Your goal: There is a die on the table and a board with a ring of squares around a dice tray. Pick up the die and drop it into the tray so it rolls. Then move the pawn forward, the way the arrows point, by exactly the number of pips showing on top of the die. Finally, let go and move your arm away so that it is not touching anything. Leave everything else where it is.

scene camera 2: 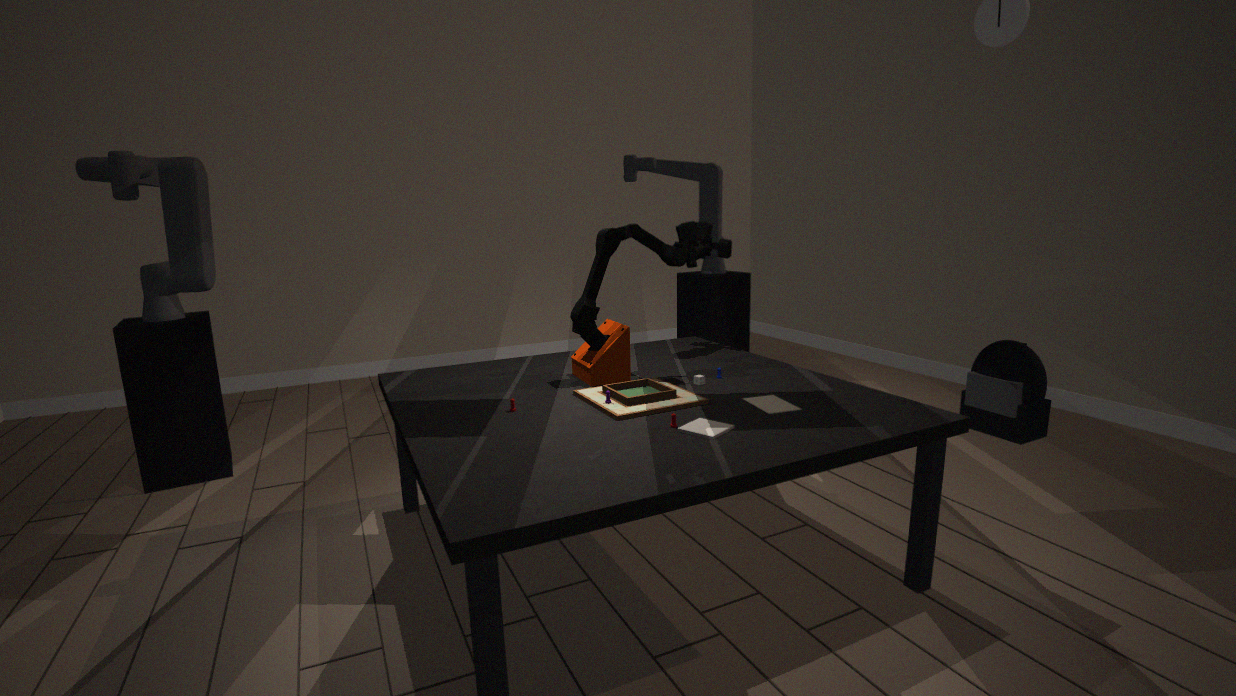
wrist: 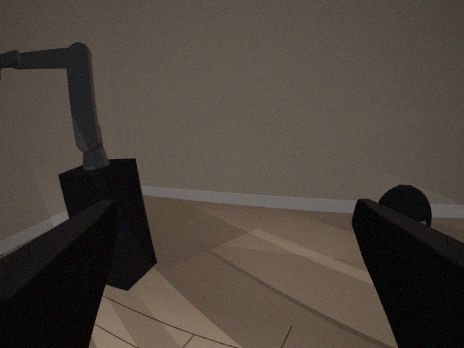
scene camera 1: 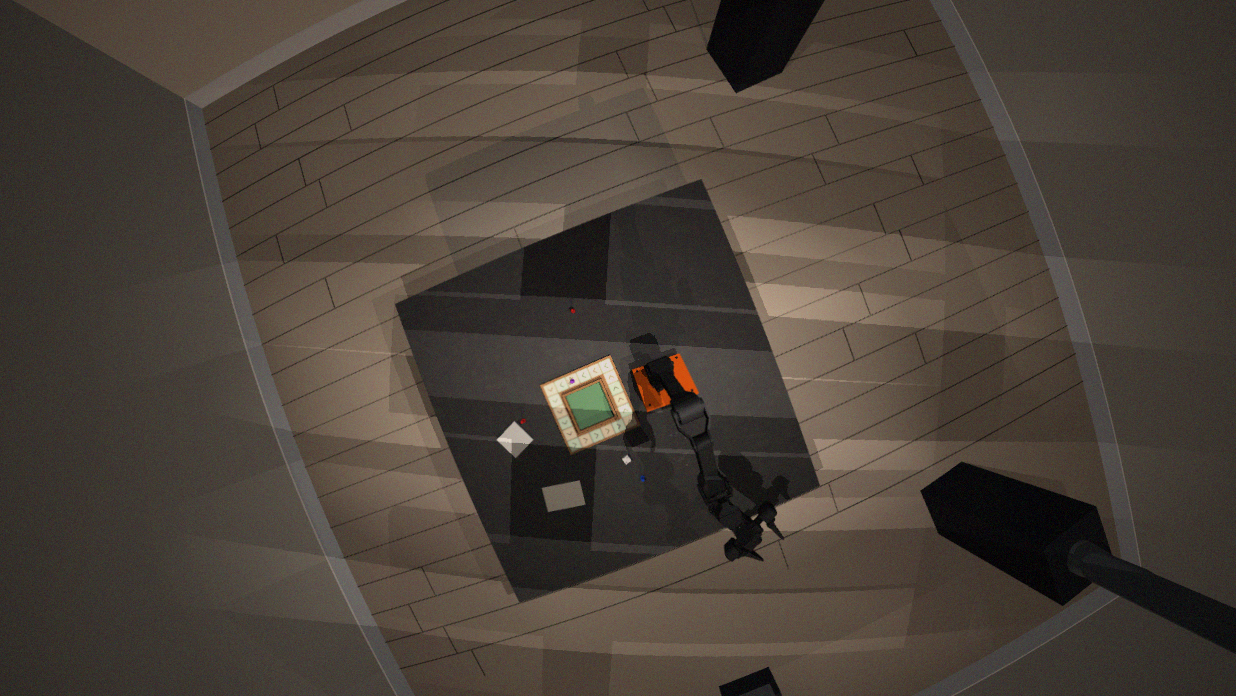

Labels:
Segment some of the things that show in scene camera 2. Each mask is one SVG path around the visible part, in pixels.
My gripper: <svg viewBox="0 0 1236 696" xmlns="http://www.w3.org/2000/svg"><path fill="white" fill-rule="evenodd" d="M695 223L698 232L698 239L695 242L700 243L704 248L704 254L701 258L705 259L706 255L710 256L712 249L718 250L719 257L729 258L732 256L732 242L730 240L720 239L719 242L712 242L713 225L707 222Z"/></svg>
A white pyramid-like block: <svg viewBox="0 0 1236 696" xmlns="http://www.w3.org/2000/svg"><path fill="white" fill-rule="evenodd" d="M677 431L714 440L735 429L735 425L698 418L677 428Z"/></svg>

